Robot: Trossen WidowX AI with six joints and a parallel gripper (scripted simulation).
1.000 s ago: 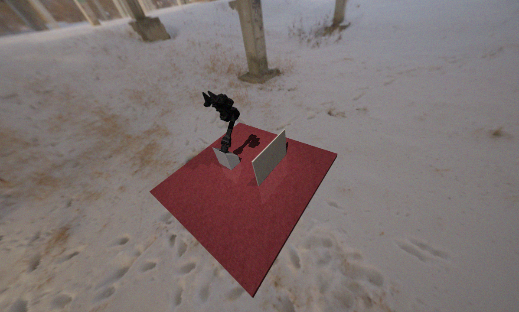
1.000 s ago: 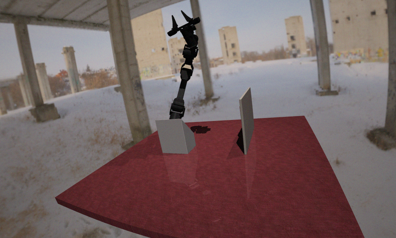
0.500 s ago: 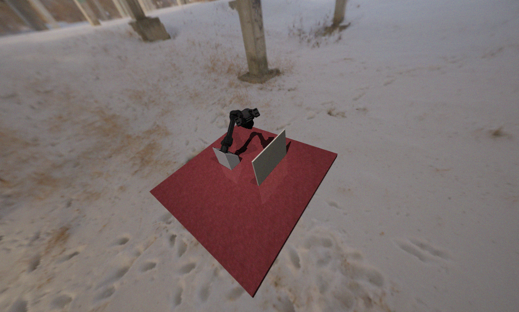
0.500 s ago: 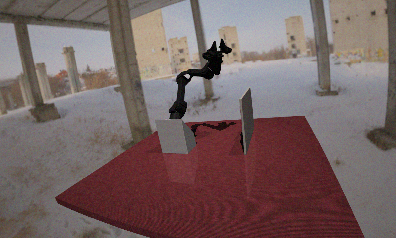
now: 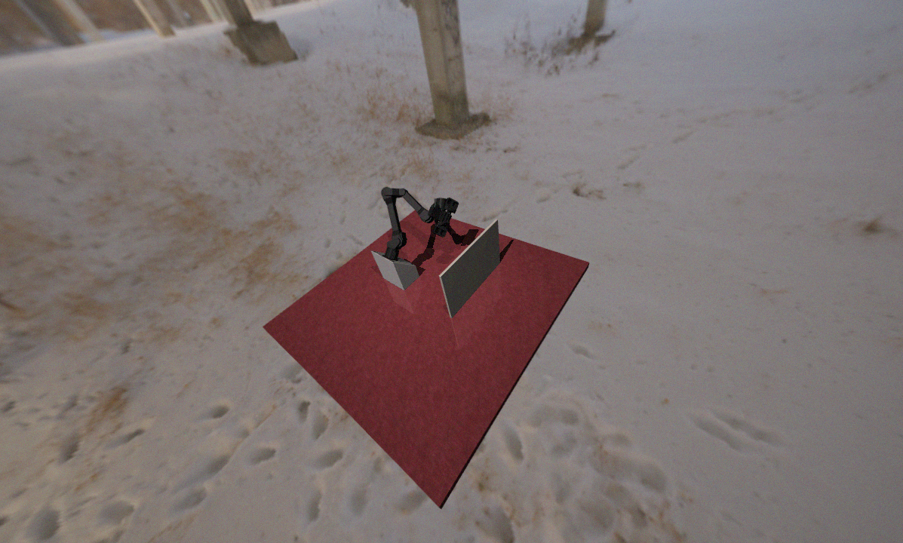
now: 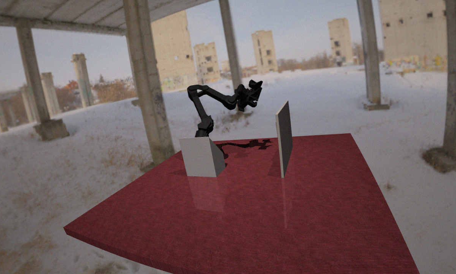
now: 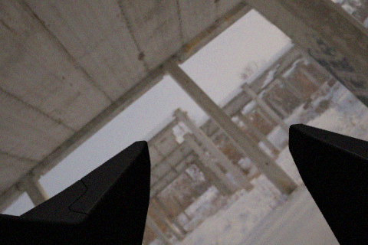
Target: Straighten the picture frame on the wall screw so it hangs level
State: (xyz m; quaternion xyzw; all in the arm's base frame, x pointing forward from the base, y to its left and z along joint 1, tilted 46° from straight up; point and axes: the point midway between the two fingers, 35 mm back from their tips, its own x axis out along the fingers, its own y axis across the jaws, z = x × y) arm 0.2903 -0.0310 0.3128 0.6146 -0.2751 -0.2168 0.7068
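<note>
The picture frame is 80 mm ahead of my gripper tip, 10 mm to the left of it and 270 mm below it. Round my gripper tip: wall panel 90 mm ahead, 10 mm to the right, 280 mm below.
</note>
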